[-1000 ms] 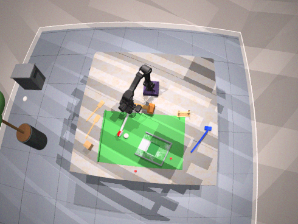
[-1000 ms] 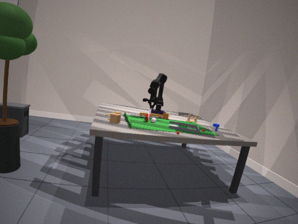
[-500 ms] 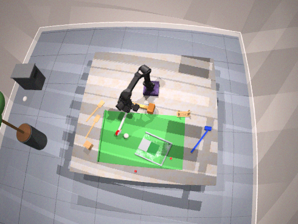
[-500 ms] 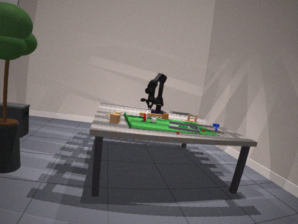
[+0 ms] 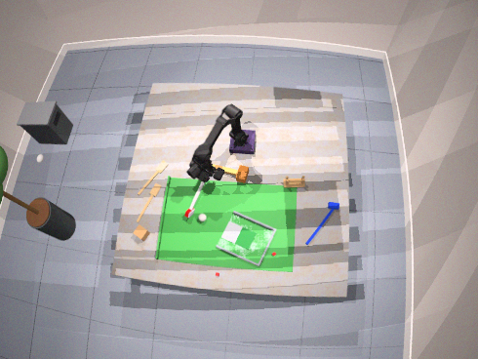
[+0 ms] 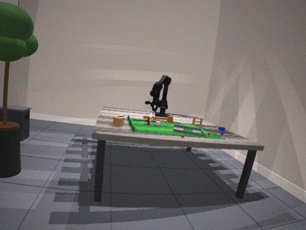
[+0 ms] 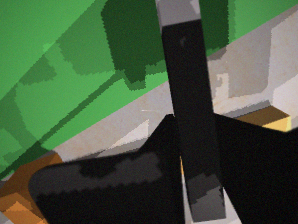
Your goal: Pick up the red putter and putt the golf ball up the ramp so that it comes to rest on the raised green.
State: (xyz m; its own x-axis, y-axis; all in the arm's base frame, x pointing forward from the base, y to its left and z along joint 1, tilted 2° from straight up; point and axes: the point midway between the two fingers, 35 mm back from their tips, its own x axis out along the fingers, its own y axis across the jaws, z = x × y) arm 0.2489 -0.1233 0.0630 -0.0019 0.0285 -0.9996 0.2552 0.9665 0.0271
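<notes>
My gripper tip is 120 mm short of the red putter and 30 mm to the left of it. The rest, counted from my gripper tip: white golf ball 230 mm ahead, 10 mm to the left, 50 mm below; then green mat 230 mm ahead, 150 mm to the left, 70 mm below; then blue putter 130 mm ahead, 660 mm to the left, 60 mm below.
</notes>
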